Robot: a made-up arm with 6 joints.
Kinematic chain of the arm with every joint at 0, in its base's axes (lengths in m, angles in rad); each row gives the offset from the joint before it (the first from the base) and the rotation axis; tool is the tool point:
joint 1: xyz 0 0 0.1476 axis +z
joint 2: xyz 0 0.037 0 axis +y
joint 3: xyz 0 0 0.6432 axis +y
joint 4: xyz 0 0 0.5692 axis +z
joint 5: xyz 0 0 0 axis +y
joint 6: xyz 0 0 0.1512 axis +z
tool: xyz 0 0 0
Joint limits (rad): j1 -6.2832..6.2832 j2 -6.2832..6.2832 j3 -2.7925..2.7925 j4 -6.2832..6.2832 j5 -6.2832..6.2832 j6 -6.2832..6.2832
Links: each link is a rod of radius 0.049 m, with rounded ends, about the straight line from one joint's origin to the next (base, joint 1, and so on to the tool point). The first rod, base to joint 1, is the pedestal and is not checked.
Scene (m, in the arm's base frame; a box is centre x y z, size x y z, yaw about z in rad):
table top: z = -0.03
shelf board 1: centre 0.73 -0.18 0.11 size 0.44 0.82 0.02 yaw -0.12
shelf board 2: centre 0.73 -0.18 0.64 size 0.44 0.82 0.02 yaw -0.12
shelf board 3: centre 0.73 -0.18 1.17 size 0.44 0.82 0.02 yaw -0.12
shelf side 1: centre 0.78 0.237 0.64 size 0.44 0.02 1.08 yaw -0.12
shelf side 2: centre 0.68 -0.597 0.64 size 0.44 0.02 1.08 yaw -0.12
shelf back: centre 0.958 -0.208 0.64 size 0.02 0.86 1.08 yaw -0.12
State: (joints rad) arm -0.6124 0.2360 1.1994 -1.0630 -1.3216 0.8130
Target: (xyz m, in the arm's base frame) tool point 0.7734 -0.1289 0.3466
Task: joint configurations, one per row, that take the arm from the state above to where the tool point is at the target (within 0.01 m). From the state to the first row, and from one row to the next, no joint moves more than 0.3 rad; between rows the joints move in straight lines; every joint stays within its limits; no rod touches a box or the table.
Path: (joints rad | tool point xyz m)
1: -0.8386 -0.0247 1.4496 -1.0688 -1.4260 0.8130 | 0.4983 -0.3029 0.9478
2: -1.0648 -0.2854 1.6998 -1.0747 -1.5303 0.8130 | 0.3308 -0.2466 0.9254
3: -1.0185 -0.2479 1.9494 -1.1373 -1.5767 0.8130 | 0.3655 -0.2610 0.7600
4: -0.9722 -0.2103 2.1990 -1.1998 -1.6230 0.8130 | 0.3728 -0.2311 0.5989
5: -0.9259 -0.1727 2.4485 -1.2624 -1.6694 0.8130 | 0.3493 -0.1643 0.4568
6: -0.8796 -0.1352 2.6981 -1.3250 -1.7158 0.8130 | 0.2953 -0.0712 0.3466
7: -0.7169 0.0669 2.4167 -1.2905 -1.5983 0.8130 | 0.4376 -0.1396 0.3679
8: -0.5543 0.2690 2.1354 -1.2560 -1.4809 0.8130 | 0.6026 -0.1611 0.3675
9: -0.3916 0.4710 1.8541 -1.2214 -1.3635 0.8130 | 0.7734 -0.1289 0.3466

